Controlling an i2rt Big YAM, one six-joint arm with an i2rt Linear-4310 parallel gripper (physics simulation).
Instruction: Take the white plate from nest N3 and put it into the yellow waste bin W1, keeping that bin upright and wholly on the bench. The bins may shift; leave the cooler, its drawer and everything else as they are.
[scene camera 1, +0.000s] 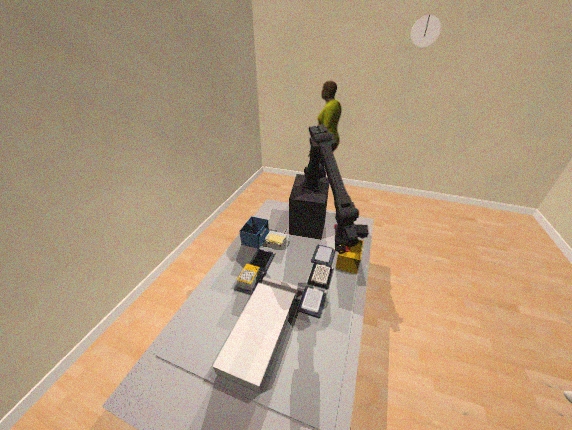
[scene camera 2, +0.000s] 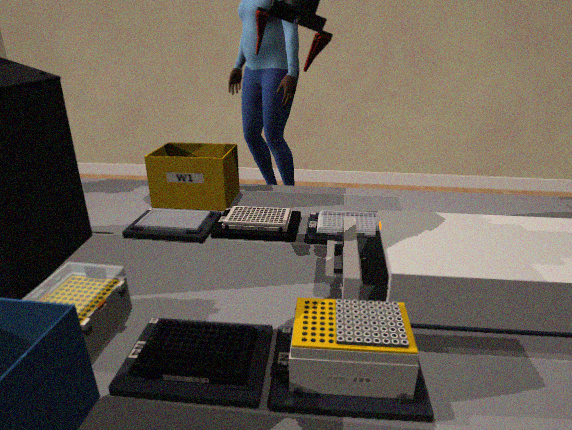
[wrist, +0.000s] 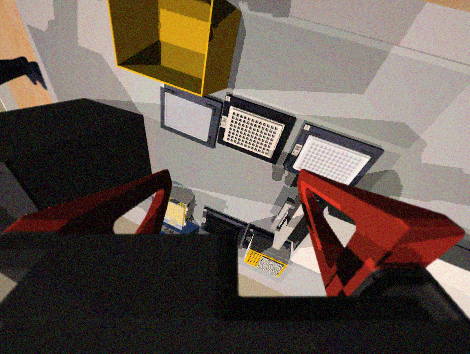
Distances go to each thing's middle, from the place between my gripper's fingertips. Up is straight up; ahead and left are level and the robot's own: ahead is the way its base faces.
Scene:
Right now my hand is 3 cm past the black nest N3 (scene camera 2: 217, 232), 9 cm to the left of it and 30 cm above it. From my hand the other things lie so: drawer (scene camera 2: 364, 276): 29 cm ahead, 24 cm to the right, 27 cm below; yellow bin W1 (scene camera 2: 202, 176): 22 cm behind, 3 cm to the left, 25 cm below; nest N1 (wrist: 330, 136): 15 cm ahead, 7 cm to the right, 30 cm below.

